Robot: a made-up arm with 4 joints.
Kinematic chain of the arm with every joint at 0, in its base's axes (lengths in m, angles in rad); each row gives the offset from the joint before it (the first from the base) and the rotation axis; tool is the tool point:
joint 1: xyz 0 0 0.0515 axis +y
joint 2: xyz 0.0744 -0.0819 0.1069 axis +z
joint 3: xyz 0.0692 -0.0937 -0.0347 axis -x
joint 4: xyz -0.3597 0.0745 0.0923 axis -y
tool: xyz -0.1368 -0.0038 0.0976
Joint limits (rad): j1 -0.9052..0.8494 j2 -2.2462..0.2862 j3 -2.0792..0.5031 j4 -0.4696..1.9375
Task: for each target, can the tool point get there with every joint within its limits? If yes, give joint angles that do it. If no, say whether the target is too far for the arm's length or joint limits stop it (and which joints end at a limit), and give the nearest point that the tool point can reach.
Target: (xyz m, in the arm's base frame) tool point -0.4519 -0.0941 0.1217
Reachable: yes | joints -0.1045 -0.5199 -1.7239 0.1746
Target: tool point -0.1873 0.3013 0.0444
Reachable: yes | joints -0.7182 -1.1340 -0.4545 1.0889
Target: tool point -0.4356 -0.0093 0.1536
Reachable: yes | joints -0.0367 -0.8273 -1.6804 -0.2732
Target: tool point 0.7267 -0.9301 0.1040
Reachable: no: too far | nearest point 0.0265 -0.4810 0.3306 | short by 0.862 m
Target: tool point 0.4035 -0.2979 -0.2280
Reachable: no: joint limits stop it (at a limit: joint 1, joint 2, joint 3, joint 4) | nearest point 0.4321 0.1527 -0.0621 | short by 0.481 m
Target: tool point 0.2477 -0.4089 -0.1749
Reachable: no: joint limits stop it (at a limit: joint 1, joint 2, joint 3, joint 4) | nearest point -0.1262 -0.5109 -0.0825 | short by 0.398 m
